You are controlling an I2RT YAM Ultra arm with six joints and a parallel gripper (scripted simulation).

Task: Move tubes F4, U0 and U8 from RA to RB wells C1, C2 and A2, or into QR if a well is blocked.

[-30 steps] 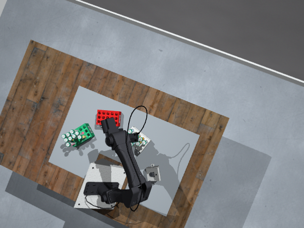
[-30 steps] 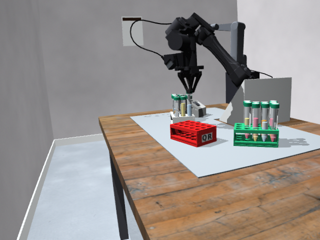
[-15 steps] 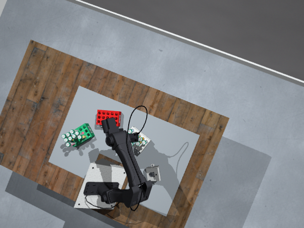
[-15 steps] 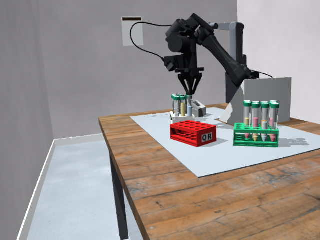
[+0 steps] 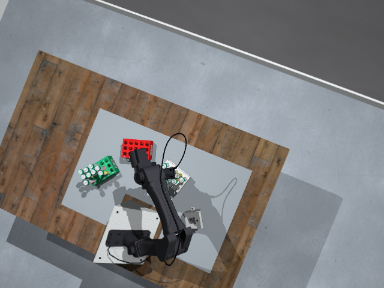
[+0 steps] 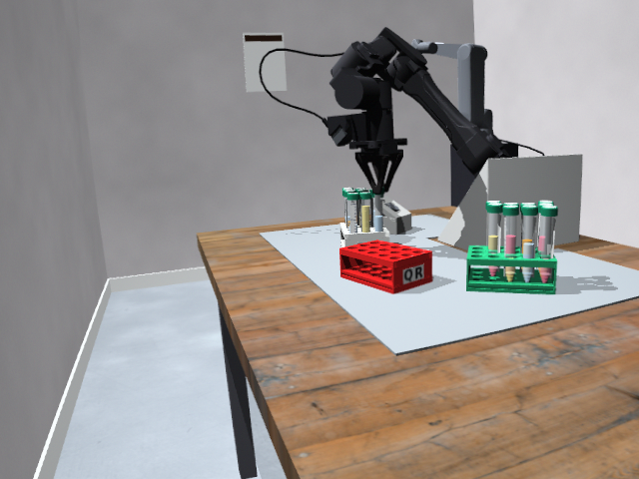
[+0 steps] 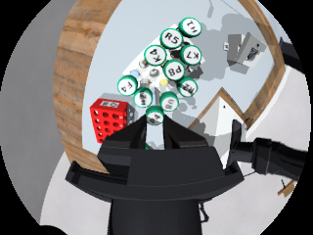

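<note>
My hand is 6 cm above the tube and 1 cm to the left of it. Round my hand: red rack QR (13 cm to the left, 11 cm below, 7 cm ahead); tube with yellow filling (7 cm below, 3 cm ahead, 2 cm to the right); white rack RB (11 cm below, 6 cm to the right, 1 cm ahead).
</note>
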